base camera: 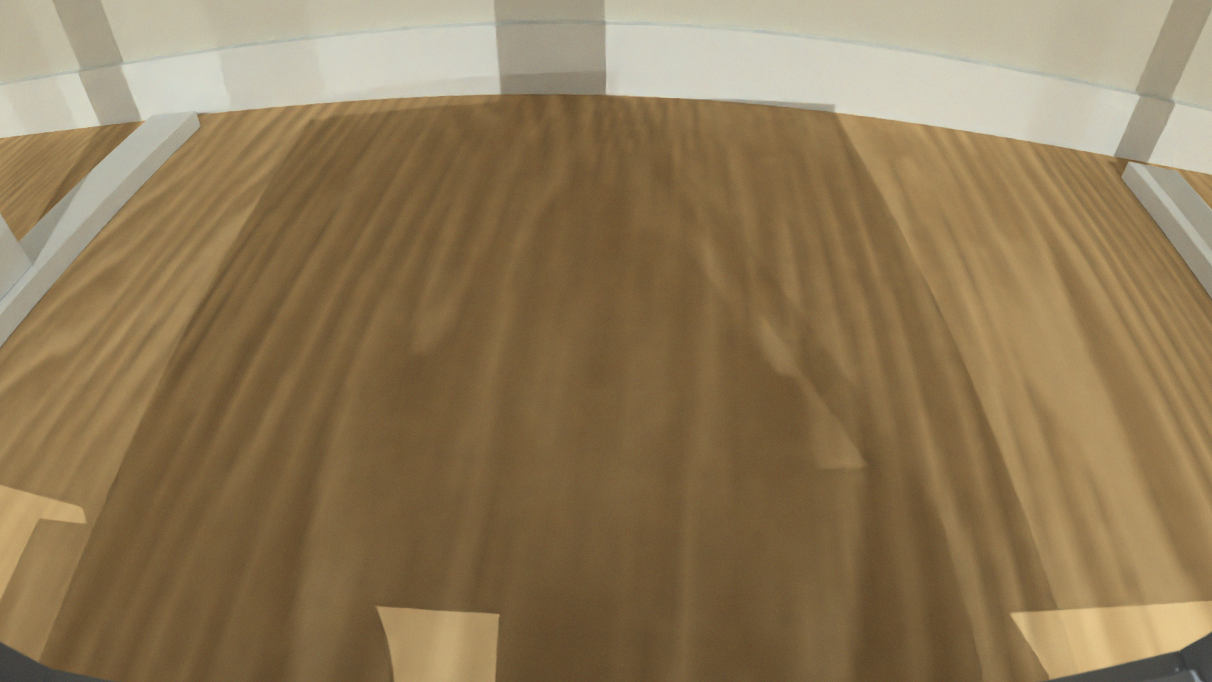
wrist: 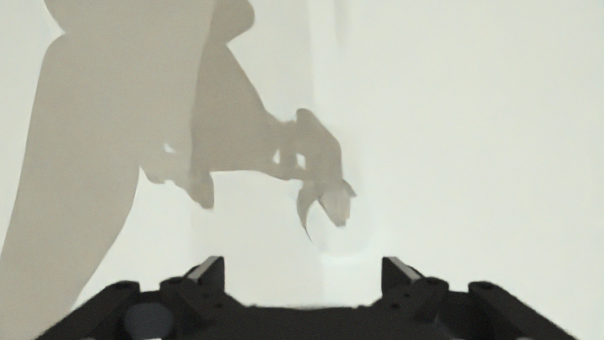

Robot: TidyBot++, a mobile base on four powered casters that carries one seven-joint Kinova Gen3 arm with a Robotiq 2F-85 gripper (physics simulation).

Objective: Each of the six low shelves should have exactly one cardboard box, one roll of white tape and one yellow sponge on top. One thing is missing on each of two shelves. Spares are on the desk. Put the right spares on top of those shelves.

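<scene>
A white roll of tape (wrist: 336, 239) stands on the white desk top (wrist: 480, 150) in the wrist view. It is hard to make out against the white surface, and the shadow of the gripper falls across its upper part. My gripper (wrist: 303, 274) is open, with its two dark fingertips wide apart at the bottom of the wrist view. The roll shows beyond the fingertips, a little right of the midline between them, and is not between the fingers. No shelf, cardboard box or sponge shows in either view.
The arm's large shadow covers the left of the desk top. In the base camera view, pale floor bars (base camera: 110, 199) run along the wooden floor (base camera: 593, 381) at the left and right. A wall with a white baseboard (base camera: 355, 72) stands ahead.
</scene>
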